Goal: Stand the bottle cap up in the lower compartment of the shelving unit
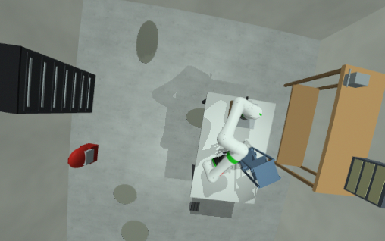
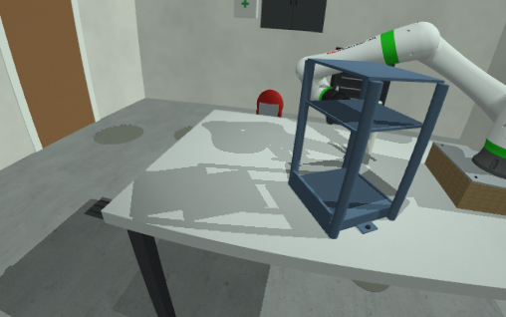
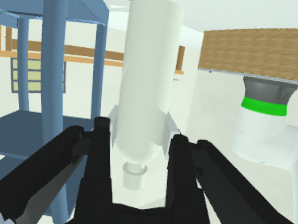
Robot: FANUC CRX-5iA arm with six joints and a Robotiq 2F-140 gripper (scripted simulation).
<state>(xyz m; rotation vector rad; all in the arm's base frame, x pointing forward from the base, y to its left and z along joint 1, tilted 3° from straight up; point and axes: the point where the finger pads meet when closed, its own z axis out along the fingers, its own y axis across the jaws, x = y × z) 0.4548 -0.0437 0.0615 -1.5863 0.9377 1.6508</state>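
Now: the blue shelving unit 24 cm to the left of my hand, 10 cm ahead of it and 1 cm above it. From my hand the other things lie so: white bottle (right at my hand).
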